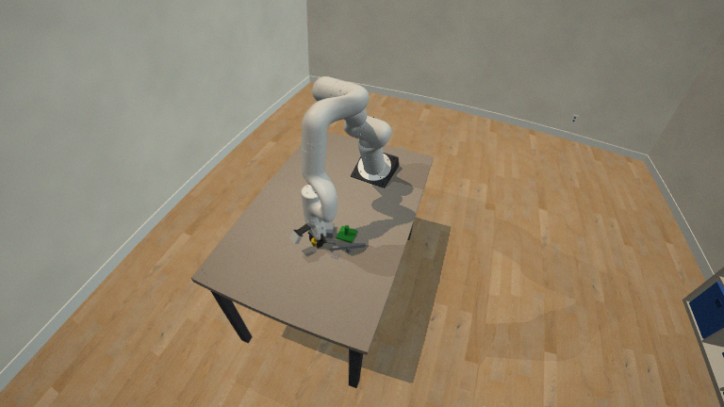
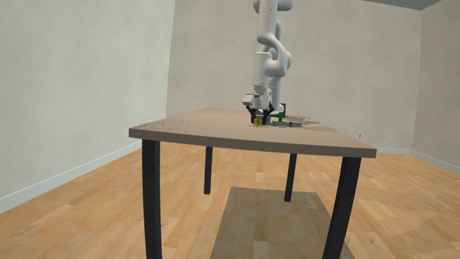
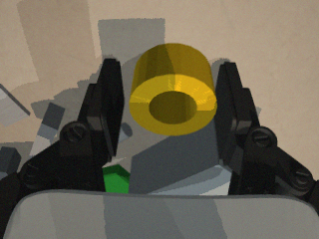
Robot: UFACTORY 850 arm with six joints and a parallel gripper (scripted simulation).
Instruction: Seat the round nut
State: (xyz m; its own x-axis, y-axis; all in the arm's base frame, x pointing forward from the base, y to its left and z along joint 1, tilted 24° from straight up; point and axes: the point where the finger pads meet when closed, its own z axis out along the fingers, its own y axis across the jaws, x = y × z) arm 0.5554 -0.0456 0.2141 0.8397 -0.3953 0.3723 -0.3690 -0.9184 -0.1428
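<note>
Now: hand 80 mm past the grey block and 10 mm to the right of it.
</note>
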